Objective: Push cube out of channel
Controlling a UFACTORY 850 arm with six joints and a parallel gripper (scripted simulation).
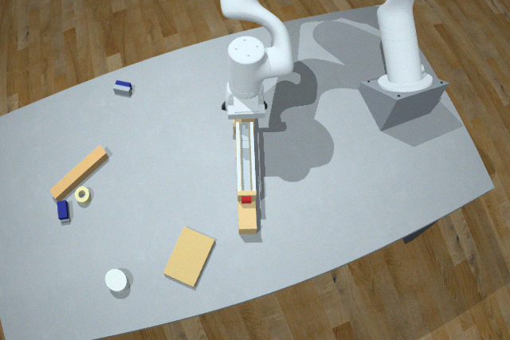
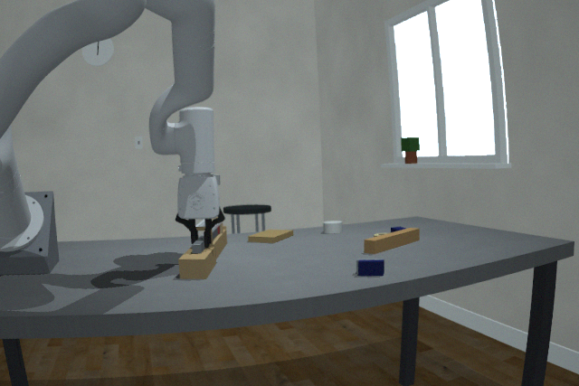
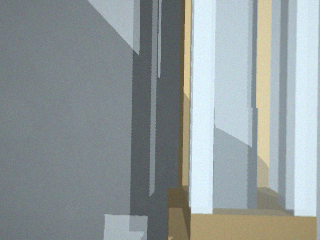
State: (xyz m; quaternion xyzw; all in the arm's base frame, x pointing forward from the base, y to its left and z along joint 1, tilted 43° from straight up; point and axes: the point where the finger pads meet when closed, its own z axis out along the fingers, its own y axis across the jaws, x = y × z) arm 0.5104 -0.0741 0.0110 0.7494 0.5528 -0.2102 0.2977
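Now: hand 1 cm above the pale grey bar. From my hand the other things lie so: channel (4 cm ahead, 12 cm to the left, 1 cm below); flat wooden board (27 cm ahead, 33 cm to the left, 6 cm below); red cube (7 cm ahead, 23 cm to the left, 1 cm below).
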